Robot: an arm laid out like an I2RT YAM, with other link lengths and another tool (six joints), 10 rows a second.
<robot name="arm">
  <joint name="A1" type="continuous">
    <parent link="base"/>
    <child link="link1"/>
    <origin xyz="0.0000 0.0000 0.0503" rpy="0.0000 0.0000 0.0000"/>
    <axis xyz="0 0 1"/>
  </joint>
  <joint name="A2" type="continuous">
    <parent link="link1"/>
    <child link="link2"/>
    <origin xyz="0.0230 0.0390 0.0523" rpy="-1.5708 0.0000 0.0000"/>
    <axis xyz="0 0 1"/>
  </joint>
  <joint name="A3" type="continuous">
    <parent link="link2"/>
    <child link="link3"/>
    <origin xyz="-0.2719 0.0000 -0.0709" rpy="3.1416 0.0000 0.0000"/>
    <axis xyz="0 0 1"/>
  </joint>
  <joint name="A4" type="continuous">
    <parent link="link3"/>
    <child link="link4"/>
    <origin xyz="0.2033 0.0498 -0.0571" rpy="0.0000 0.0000 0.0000"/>
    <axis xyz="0 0 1"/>
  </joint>
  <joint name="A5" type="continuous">
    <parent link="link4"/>
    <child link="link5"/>
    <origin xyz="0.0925 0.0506 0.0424" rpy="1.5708 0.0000 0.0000"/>
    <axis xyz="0 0 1"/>
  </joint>
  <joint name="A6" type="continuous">
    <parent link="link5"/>
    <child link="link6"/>
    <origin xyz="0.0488 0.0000 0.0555" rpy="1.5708 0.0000 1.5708"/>
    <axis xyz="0 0 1"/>
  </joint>
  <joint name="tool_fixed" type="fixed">
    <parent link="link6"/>
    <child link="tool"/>
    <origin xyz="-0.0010 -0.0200 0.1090" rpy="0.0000 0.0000 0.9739"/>
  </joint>
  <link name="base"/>
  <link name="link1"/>
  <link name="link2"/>
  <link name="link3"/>
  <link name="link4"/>
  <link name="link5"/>
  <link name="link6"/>
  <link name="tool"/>
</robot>
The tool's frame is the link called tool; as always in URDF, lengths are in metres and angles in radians. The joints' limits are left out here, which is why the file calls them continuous.
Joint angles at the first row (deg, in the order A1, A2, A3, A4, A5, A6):
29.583 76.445 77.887 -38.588 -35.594 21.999
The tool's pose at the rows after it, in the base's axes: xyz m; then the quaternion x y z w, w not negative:
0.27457, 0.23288, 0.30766, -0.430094, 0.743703, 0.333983, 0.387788
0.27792, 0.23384, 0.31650, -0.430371, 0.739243, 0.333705, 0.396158
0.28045, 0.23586, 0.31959, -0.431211, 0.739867, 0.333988, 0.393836
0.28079, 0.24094, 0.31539, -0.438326, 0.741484, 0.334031, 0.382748
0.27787, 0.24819, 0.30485, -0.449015, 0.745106, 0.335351, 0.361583
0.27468, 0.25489, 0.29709, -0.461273, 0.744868, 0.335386, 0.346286
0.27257, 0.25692, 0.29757, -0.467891, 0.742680, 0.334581, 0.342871
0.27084, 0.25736, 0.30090, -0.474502, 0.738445, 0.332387, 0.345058
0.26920, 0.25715, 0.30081, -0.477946, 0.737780, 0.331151, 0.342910
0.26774, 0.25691, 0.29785, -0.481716, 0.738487, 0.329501, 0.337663
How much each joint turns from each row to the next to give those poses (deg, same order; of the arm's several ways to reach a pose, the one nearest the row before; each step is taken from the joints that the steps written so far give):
-0.438 0.766 2.274 -0.285 -0.154 -0.044
-0.152 0.546 1.879 -0.261 -0.065 -0.022
0.067 1.070 1.944 -1.179 -0.043 -0.086
0.655 1.400 1.227 -1.314 0.022 -0.657
1.180 1.594 0.653 -1.725 -0.001 -0.831
1.116 1.290 0.569 -1.269 0.023 -1.047
0.413 0.371 0.895 -1.070 -0.001 -0.680
0.174 0.001 0.897 -0.875 0.021 -0.853
0.090 0.021 0.350 -0.765 0.002 -0.500
0.065 0.176 0.044 -0.765 -0.001 -0.635

